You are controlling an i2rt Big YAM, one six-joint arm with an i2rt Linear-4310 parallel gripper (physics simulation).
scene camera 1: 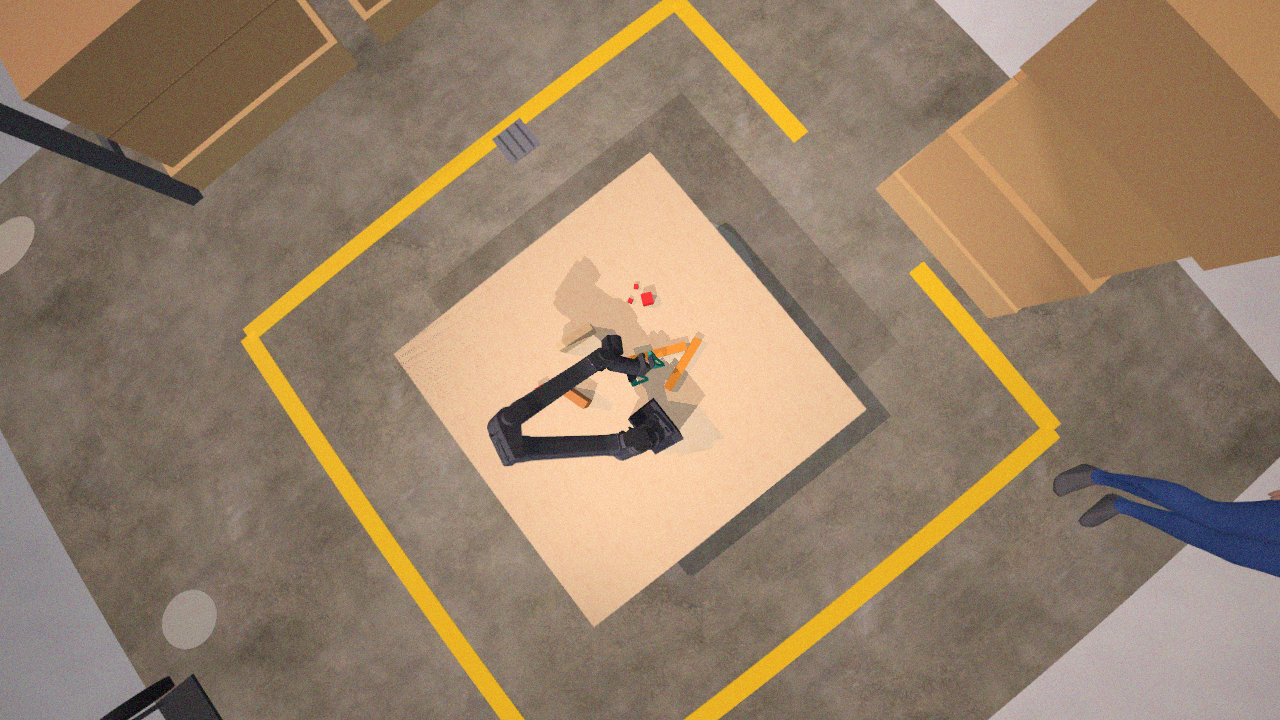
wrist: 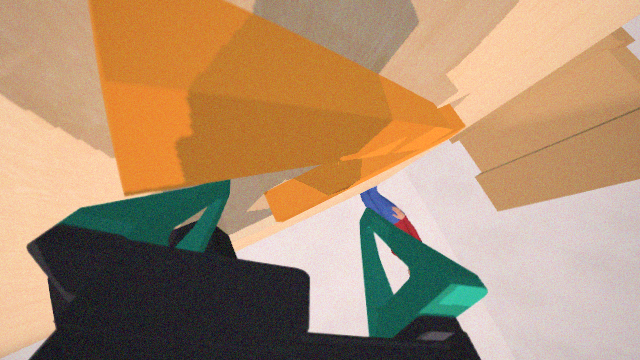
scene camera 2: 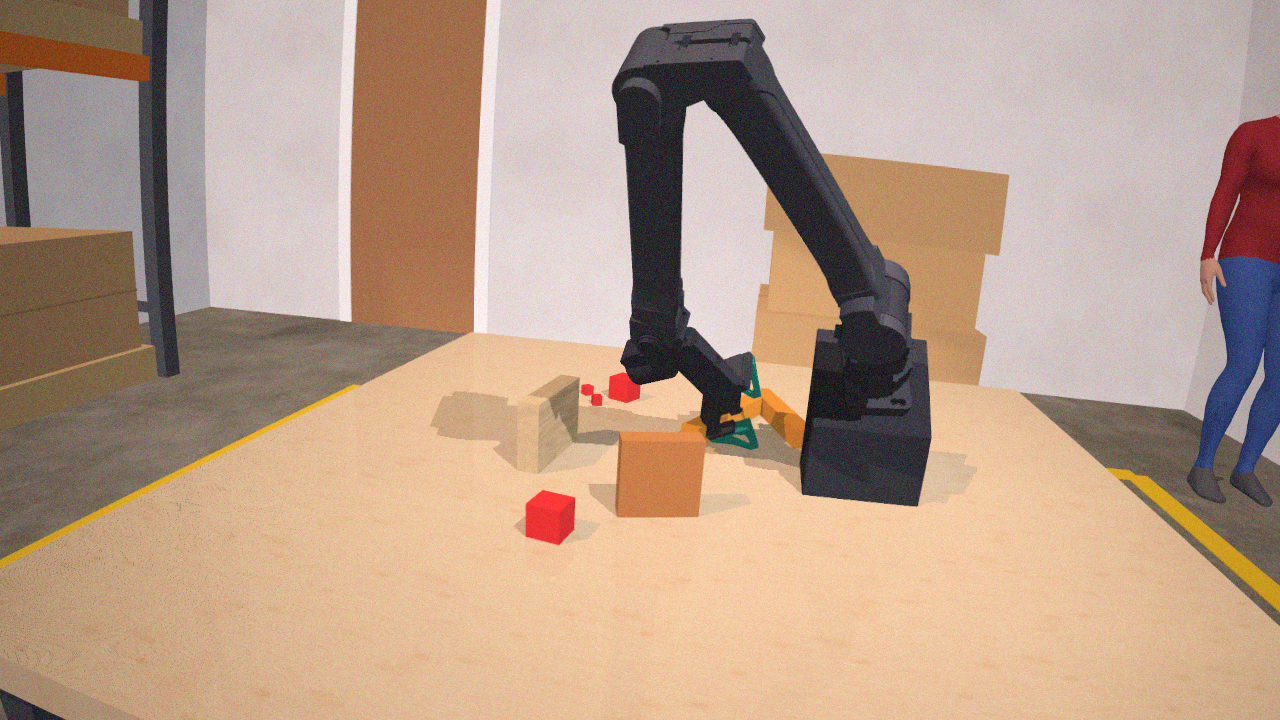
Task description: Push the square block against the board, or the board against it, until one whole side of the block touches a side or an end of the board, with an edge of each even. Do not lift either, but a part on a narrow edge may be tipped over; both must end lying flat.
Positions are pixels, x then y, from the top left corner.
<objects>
a pale wooden board (scene camera 2: 547,424): on the table
an orange-brown square block (scene camera 2: 659,474): on the table
</objects>
